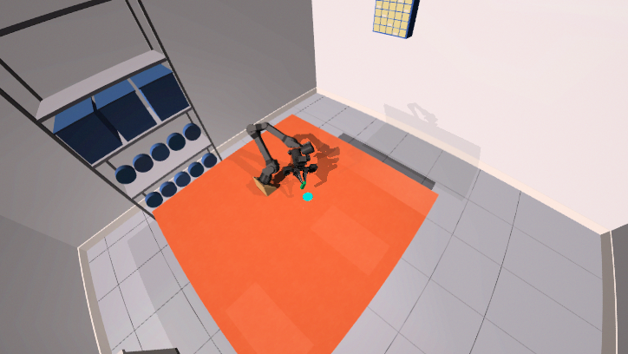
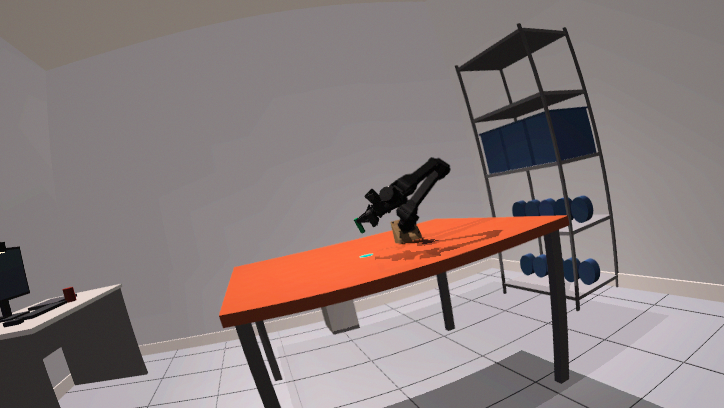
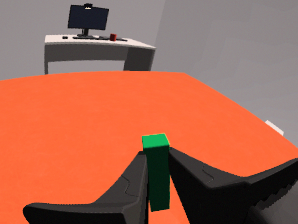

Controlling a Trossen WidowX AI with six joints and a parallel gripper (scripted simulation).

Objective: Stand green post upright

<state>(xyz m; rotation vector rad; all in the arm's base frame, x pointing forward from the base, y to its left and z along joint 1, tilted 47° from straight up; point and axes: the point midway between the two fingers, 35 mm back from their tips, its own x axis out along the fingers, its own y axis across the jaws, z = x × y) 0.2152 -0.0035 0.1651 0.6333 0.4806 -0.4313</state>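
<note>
Right now the cyan circle is 150 mm below my gripper tip and 10 mm to the left of it. Also, from my gripper tip: green post (20 mm below, 10 mm behind).
</note>
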